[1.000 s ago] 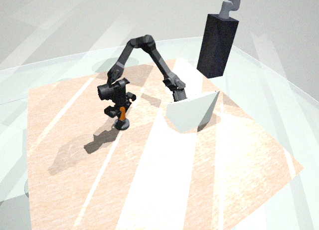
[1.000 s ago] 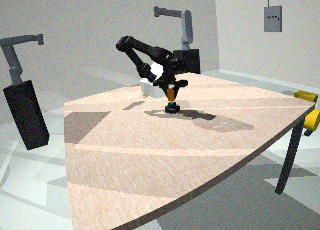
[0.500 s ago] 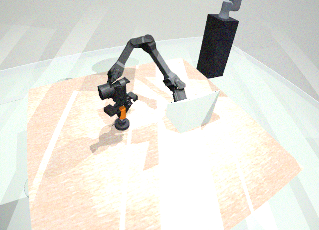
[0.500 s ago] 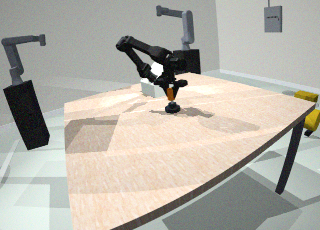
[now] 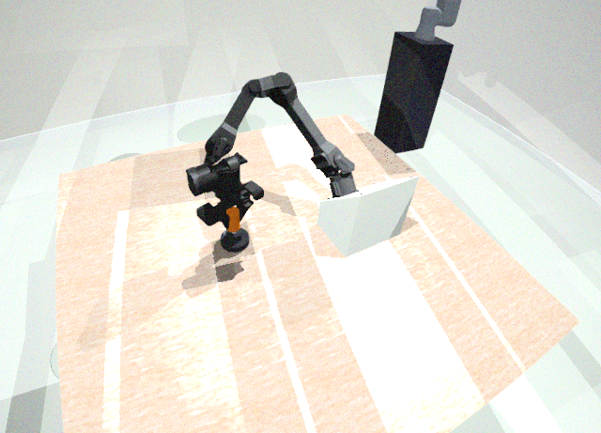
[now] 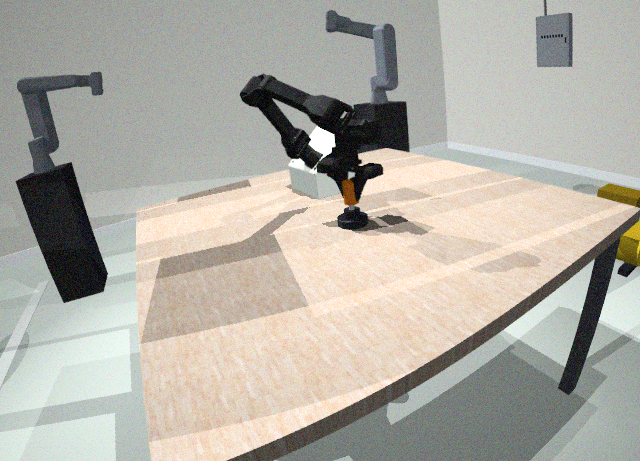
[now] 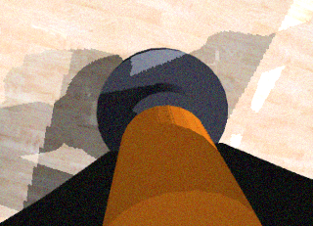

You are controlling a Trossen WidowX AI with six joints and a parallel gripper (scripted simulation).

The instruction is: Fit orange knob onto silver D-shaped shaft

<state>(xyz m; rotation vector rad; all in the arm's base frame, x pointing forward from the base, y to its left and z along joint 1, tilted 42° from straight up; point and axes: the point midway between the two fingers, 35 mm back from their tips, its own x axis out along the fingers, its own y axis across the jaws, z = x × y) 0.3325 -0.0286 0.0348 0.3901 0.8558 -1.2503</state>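
The orange knob is 3 cm above my gripper tip. The rest, counted from my gripper tip: round pedestal (4 cm below).
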